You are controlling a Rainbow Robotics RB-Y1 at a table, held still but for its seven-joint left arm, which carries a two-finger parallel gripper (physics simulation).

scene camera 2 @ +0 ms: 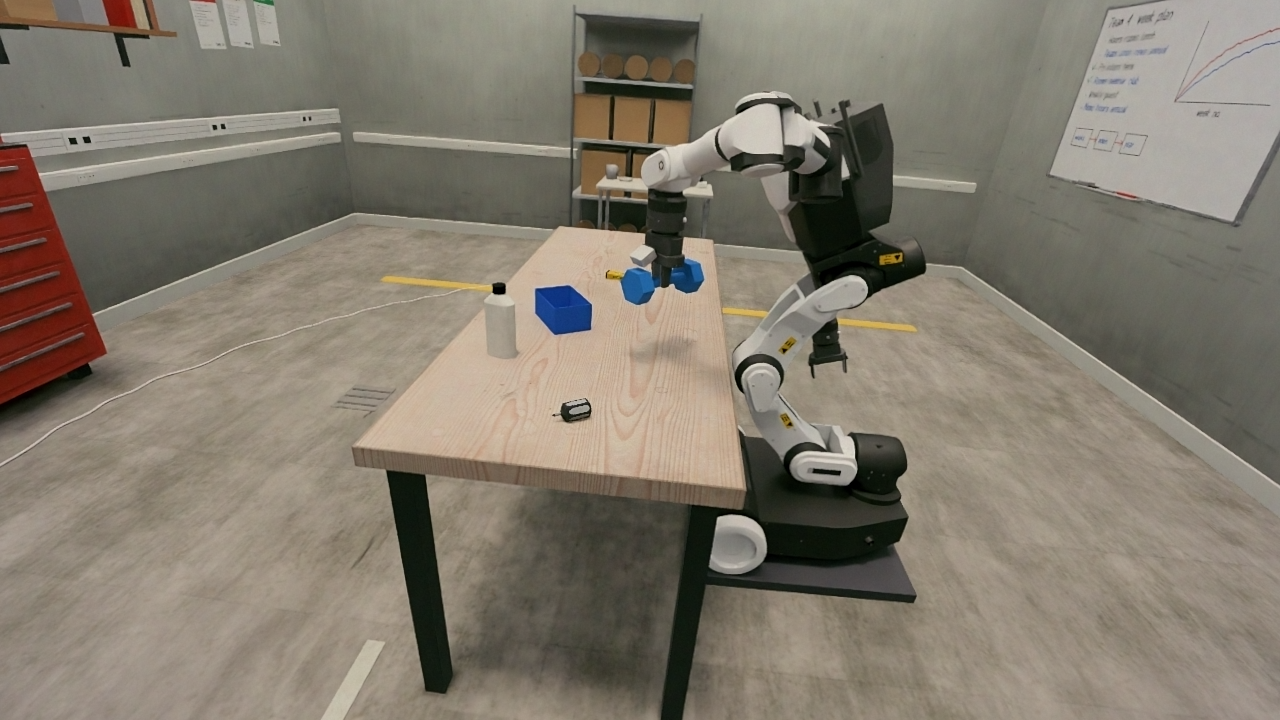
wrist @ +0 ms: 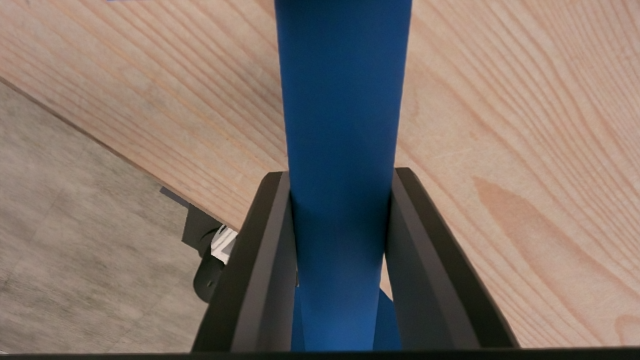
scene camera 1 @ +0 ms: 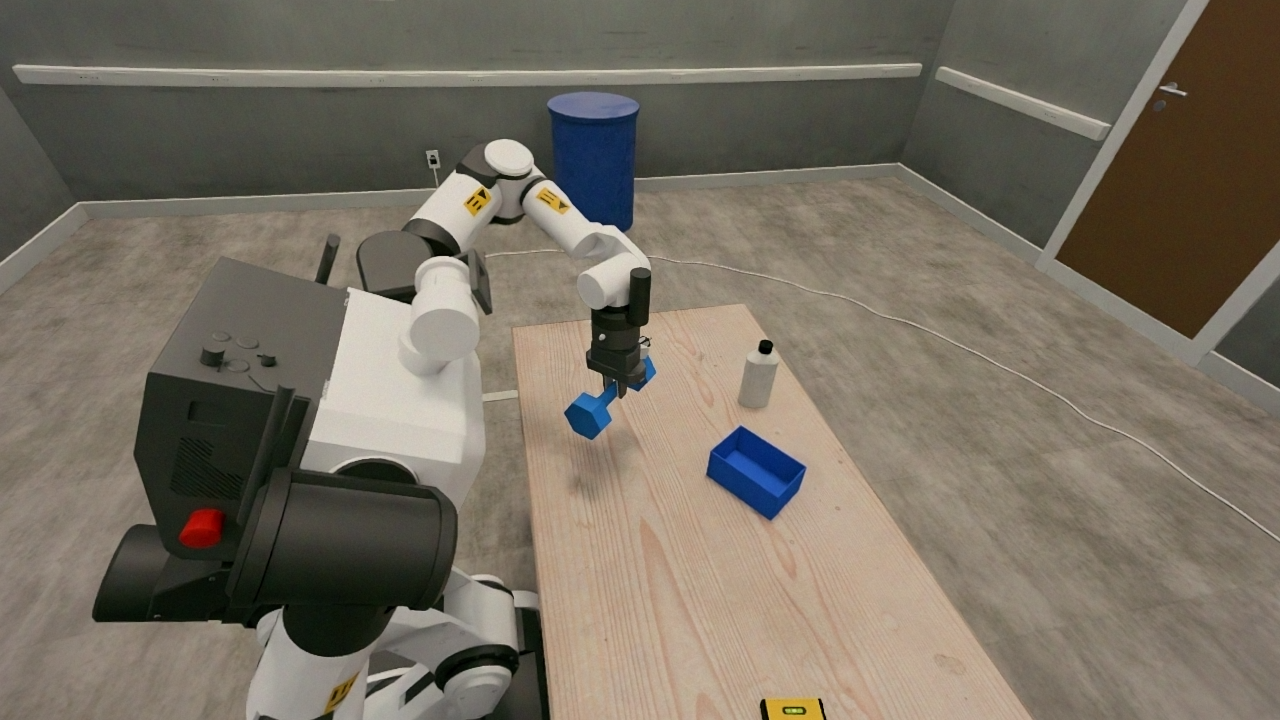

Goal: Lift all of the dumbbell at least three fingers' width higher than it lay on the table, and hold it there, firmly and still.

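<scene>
The blue dumbbell with hexagonal heads [scene camera 1: 588, 415] [scene camera 2: 638, 285] [wrist: 342, 100] hangs in the air above the wooden table [scene camera 1: 644, 626] [scene camera 2: 528, 447], roughly level. In both scene views its shadow lies on the table, apart from it. My gripper [scene camera 1: 614, 388] [scene camera 2: 663, 281] [wrist: 341, 200] points down and is shut on the dumbbell's handle, between the two heads. In the wrist view both fingers touch the handle's sides, and one head shows partly beyond them at the bottom. The wrist view shows table top well below the handle.
An open blue bin [scene camera 1: 756, 472] [scene camera 2: 563, 309] and a pale bottle with a black cap [scene camera 1: 759, 376] [scene camera 2: 500, 324] stand on the table, beyond the dumbbell from the robot. A yellow level [scene camera 1: 793, 708] [scene camera 2: 614, 274] and a small black-and-grey tool [scene camera 2: 575, 410] lie on it too.
</scene>
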